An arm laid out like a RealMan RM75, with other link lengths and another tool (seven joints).
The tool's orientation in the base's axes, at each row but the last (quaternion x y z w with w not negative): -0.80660 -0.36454 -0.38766 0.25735; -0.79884 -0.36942 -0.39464 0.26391; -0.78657 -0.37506 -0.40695 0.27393; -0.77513 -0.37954 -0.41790 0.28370; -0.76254 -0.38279 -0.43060 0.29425; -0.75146 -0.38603 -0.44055 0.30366; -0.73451 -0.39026 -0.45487 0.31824; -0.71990 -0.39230 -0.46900 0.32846; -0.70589 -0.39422 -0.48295 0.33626; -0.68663 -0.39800 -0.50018 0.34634; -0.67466 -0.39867 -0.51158 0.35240; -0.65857 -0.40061 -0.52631 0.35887
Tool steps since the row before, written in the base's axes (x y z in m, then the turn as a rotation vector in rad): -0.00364 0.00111 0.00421 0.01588 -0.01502 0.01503; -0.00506 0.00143 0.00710 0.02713 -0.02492 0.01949; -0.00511 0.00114 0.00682 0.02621 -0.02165 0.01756; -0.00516 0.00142 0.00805 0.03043 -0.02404 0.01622; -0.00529 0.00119 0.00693 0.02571 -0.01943 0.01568; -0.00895 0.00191 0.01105 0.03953 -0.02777 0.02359; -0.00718 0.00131 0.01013 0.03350 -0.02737 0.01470; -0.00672 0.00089 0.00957 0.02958 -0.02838 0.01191; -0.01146 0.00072 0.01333 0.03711 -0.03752 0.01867; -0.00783 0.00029 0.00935 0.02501 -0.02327 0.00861; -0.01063 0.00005 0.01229 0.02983 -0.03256 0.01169; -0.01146 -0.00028 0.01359 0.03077 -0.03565 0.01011
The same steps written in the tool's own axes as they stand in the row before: 0.00228 -0.00409 -0.00321 0.01327 0.01955 -0.01205; 0.00430 -0.00580 -0.00508 0.01785 0.03378 -0.01666; 0.00421 -0.00566 -0.00492 0.01706 0.03141 -0.01365; 0.00558 -0.00603 -0.00510 0.01659 0.03638 -0.01298; 0.00473 -0.00589 -0.00452 0.01605 0.03003 -0.01118; 0.00770 -0.00986 -0.00703 0.02487 0.04514 -0.01530; 0.00764 -0.00798 -0.00582 0.01514 0.04074 -0.01409; 0.00746 -0.00729 -0.00535 0.01129 0.03809 -0.01561; 0.01024 -0.01169 -0.00826 0.01725 0.04833 -0.02237; 0.00763 -0.00785 -0.00539 0.00820 0.03198 -0.01228; 0.01026 -0.01040 -0.00711 0.01031 0.04013 -0.01922; 0.01185 -0.01095 -0.00746 0.00842 0.04237 -0.02131
